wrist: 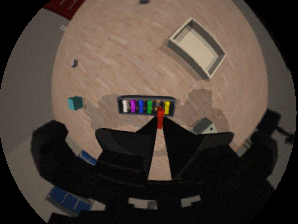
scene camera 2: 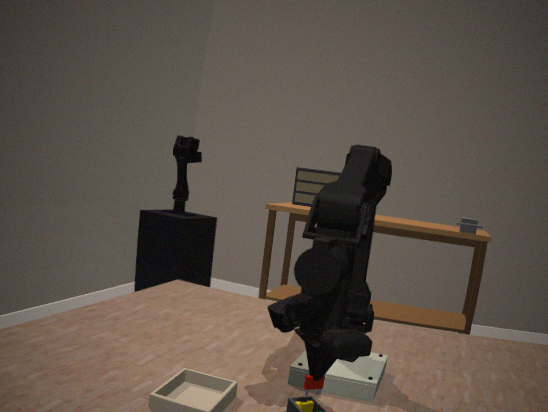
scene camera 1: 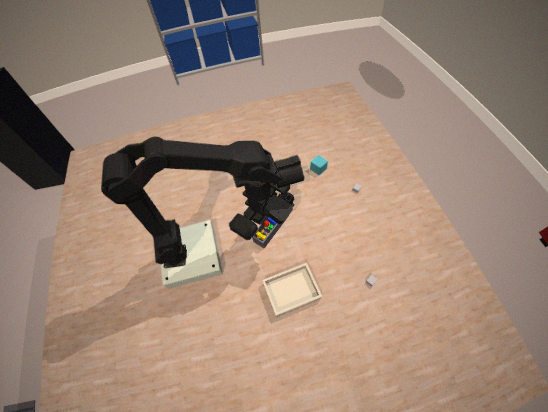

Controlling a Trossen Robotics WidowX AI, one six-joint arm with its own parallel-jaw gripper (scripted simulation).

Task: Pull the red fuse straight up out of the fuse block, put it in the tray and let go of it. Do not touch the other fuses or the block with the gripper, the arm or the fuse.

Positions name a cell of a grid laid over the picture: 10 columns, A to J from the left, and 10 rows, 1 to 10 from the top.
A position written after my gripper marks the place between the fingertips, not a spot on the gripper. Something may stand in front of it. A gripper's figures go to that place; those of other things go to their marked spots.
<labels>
My gripper (scene camera 1: E6): 0.77 m from the lens. A cream tray (scene camera 1: F8) is 0.78 m from the lens.
</labels>
